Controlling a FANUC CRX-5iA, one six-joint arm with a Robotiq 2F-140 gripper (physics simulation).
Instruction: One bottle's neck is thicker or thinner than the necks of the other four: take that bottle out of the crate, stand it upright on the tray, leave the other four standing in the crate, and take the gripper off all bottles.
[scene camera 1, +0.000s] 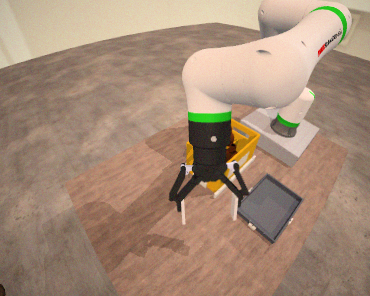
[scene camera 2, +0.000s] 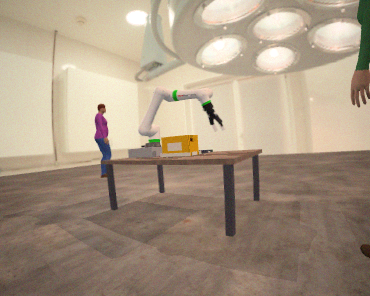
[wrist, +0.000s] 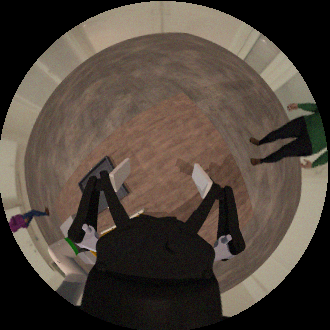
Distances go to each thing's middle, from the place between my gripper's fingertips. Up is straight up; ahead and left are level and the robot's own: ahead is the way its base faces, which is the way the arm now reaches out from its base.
My hand is 300 mm past the dark grey tray (scene camera 1: 269, 207), 100 mm to the right of it and 190 mm above it.
